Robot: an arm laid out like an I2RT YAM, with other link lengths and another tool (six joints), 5 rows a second.
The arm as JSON. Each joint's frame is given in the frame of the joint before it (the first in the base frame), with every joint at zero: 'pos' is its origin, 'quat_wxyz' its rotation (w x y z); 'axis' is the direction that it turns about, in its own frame. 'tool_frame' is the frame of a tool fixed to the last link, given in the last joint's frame.
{
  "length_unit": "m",
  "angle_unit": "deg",
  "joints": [
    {
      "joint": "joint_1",
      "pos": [
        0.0,
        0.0,
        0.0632
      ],
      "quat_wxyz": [
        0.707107,
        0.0,
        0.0,
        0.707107
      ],
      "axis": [
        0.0,
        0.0,
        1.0
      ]
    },
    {
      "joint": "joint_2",
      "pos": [
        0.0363,
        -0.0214,
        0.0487
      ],
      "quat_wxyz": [
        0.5,
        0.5,
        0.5,
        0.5
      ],
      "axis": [
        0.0,
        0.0,
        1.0
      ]
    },
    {
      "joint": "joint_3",
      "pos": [
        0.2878,
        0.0,
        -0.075
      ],
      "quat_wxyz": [
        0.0,
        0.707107,
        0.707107,
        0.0
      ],
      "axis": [
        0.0,
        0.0,
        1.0
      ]
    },
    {
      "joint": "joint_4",
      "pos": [
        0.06,
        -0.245,
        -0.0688
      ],
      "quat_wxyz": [
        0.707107,
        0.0,
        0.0,
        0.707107
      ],
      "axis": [
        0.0,
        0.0,
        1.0
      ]
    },
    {
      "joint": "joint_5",
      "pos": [
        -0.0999,
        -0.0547,
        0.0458
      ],
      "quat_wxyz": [
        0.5,
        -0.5,
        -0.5,
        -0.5
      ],
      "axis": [
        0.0,
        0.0,
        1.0
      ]
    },
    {
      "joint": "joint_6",
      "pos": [
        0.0,
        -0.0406,
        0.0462
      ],
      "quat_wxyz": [
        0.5,
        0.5,
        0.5,
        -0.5
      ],
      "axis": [
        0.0,
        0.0,
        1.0
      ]
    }
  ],
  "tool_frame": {
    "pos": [
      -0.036,
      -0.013,
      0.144
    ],
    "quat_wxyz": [
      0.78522,
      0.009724,
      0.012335,
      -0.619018
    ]
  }
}
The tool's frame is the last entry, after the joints.
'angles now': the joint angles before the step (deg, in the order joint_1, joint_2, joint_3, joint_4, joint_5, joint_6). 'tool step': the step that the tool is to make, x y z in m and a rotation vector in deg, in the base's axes. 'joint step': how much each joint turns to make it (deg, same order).
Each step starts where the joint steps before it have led.
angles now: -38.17, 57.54, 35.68, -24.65, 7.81, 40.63
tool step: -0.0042, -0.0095, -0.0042, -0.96, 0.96, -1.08
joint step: -1.29, 1.01, -0.48, 1.49, 0.83, -1.09
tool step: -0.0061, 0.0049, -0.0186, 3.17, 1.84, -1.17
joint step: -0.36, 1.87, -0.96, -0.82, -0.41, 1.46
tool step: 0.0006, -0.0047, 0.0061, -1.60, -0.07, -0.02
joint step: 0.00, -0.39, 0.46, 0.34, 0.92, -0.76
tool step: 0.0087, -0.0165, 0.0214, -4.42, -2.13, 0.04
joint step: -0.53, -0.26, 1.33, 3.18, 1.07, -1.82
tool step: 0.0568, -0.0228, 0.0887, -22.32, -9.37, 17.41
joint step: -0.38, -0.91, -0.51, 23.32, -9.24, -18.66
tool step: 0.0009, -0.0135, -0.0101, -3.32, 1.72, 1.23
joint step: -1.85, 2.98, -1.73, 5.64, -1.65, -4.46
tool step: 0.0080, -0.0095, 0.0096, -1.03, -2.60, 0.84
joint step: -1.34, 2.30, 0.40, 4.51, -2.39, 0.30
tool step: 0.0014, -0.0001, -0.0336, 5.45, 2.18, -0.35
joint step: -0.45, 3.94, -0.62, -0.66, -0.89, 2.23
